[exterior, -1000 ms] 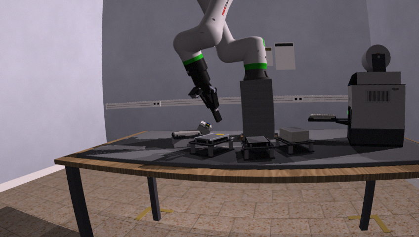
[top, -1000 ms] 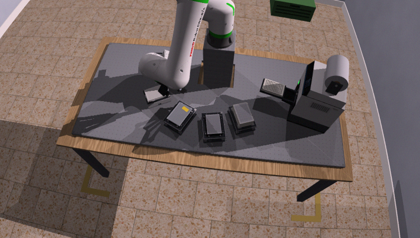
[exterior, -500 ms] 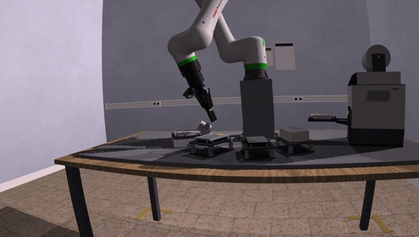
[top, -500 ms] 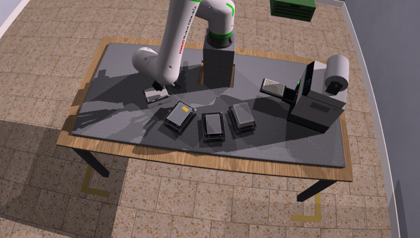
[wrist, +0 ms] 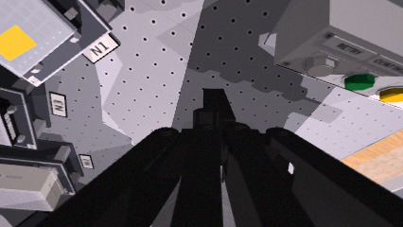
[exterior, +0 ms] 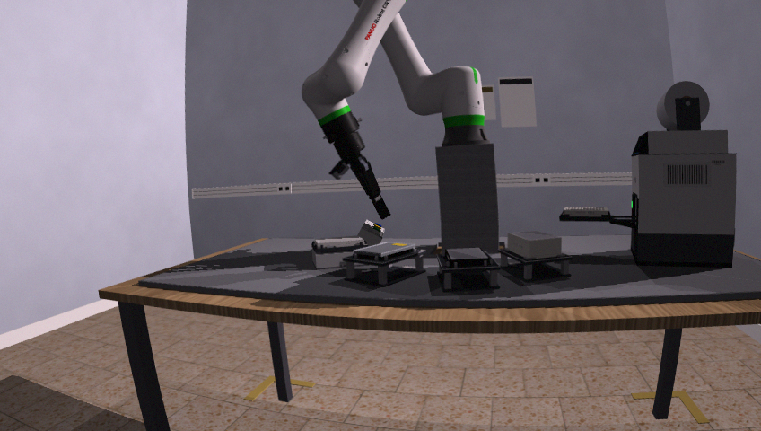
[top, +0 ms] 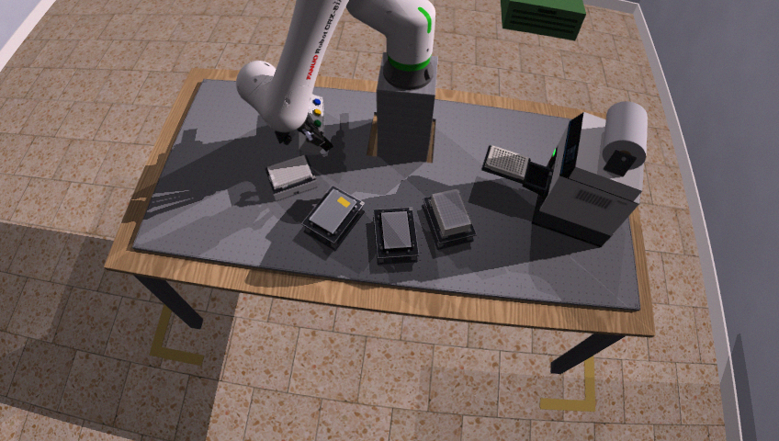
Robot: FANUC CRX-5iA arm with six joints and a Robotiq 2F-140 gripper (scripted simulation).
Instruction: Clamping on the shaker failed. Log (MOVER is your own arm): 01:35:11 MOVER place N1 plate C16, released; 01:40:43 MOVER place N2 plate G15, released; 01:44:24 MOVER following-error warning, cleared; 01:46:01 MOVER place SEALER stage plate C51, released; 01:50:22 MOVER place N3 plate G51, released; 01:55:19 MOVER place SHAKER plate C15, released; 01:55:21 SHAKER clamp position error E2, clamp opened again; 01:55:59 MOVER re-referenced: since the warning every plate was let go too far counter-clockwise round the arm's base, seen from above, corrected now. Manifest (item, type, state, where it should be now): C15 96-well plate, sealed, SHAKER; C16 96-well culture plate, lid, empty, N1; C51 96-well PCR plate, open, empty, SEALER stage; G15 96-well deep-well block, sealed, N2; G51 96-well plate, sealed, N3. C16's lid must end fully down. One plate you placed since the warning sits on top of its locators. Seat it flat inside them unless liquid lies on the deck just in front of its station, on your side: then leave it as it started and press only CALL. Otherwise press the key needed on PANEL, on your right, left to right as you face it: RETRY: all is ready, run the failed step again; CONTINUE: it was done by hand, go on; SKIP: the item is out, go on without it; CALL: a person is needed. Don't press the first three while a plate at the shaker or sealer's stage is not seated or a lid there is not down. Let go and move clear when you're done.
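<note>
My hand is 100 mm past the white retry key, 30 mm to the left of it and 80 mm above it. The rest, counted from my hand: yellow skip key: 200 mm behind, 30 mm to the right, 80 mm below; then green continue key: 150 mm behind, 30 mm to the right, 80 mm below; then blue call key: 250 mm behind, 30 mm to the right, 80 mm below.
</note>
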